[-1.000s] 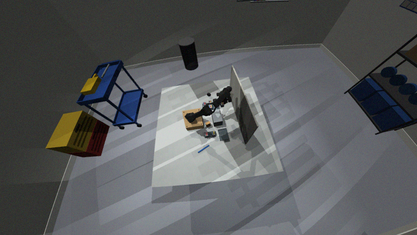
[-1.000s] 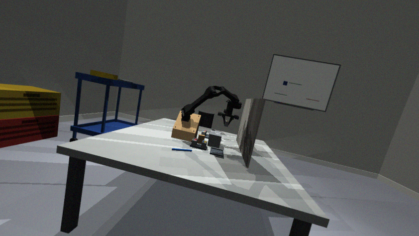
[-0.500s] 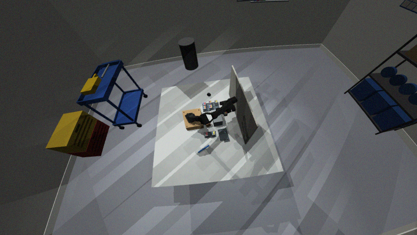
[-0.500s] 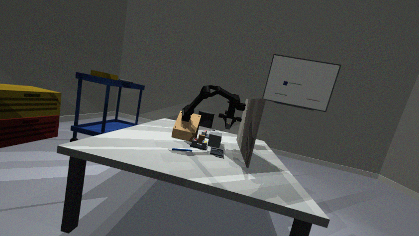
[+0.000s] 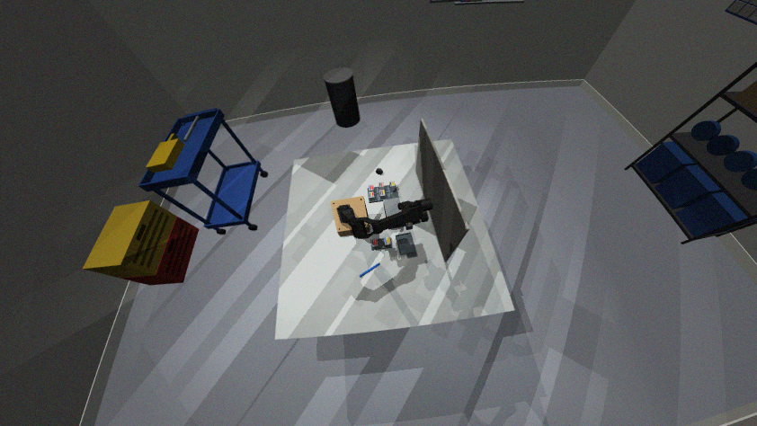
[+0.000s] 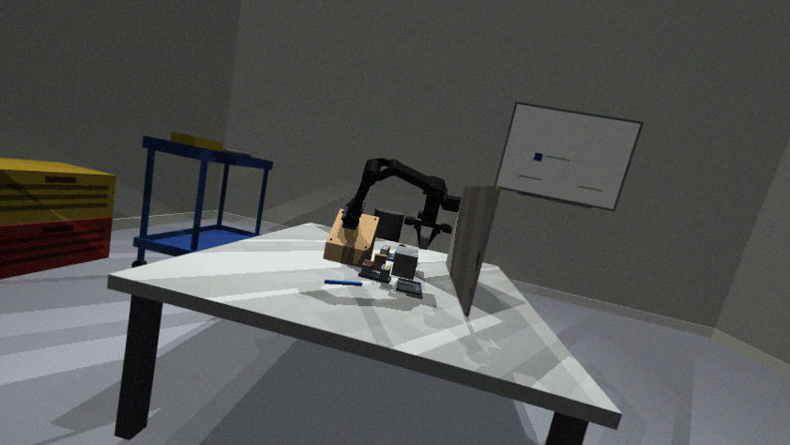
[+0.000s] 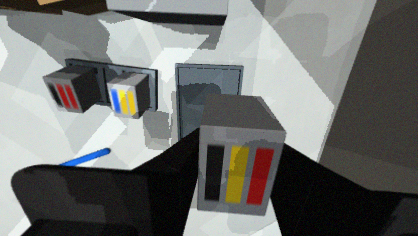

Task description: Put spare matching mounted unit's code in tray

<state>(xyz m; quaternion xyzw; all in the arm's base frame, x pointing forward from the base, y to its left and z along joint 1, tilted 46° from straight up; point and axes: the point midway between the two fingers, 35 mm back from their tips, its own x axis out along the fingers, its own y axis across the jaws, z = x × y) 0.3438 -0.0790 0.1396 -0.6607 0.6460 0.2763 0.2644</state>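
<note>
Now: gripper tip 17 cm above the flat grey tray, 4 cm to the left of it and 2 cm past it. Round my gripper tip: tall upright panel 18 cm ahead, 16 cm to the left, 5 cm above; then grey mounted unit 16 cm to the left, 12 cm below, 6 cm behind; then grey spare block 2 cm above.
</note>
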